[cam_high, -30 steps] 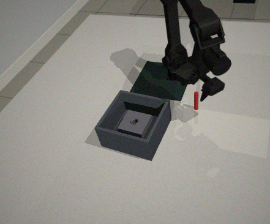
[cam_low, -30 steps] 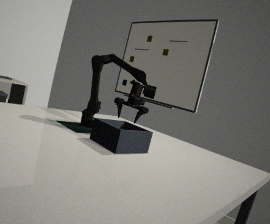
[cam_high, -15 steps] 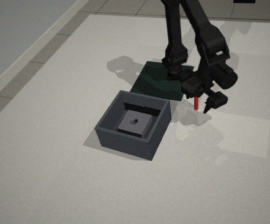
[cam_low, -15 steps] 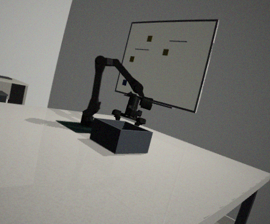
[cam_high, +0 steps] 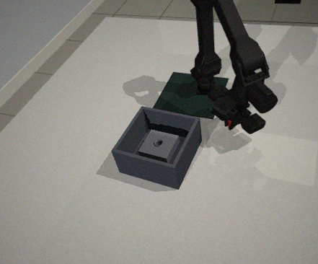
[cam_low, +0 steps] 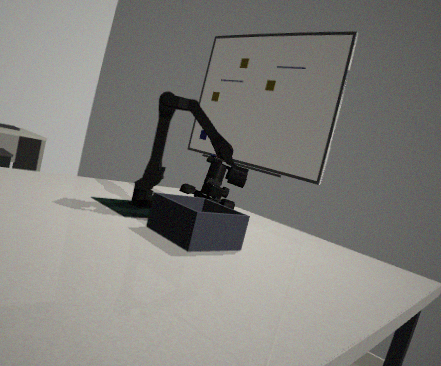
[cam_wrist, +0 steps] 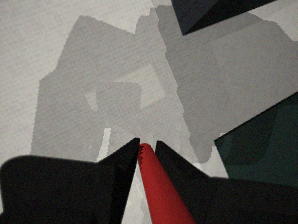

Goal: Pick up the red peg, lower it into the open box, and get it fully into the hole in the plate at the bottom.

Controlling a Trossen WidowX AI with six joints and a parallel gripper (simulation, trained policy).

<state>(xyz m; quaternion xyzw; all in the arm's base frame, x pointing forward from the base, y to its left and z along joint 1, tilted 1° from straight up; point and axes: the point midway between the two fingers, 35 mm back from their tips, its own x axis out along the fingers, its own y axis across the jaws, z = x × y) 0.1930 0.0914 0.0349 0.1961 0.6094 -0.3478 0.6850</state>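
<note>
Now: gripper tip 10 mm to the right of the red peg and 40 mm below it. Also, from my gripper tip: dark grey box: 120 mm ahead, 190 mm to the right, 20 mm above; then grey plate: 120 mm ahead, 190 mm to the right, 40 mm above.
</note>
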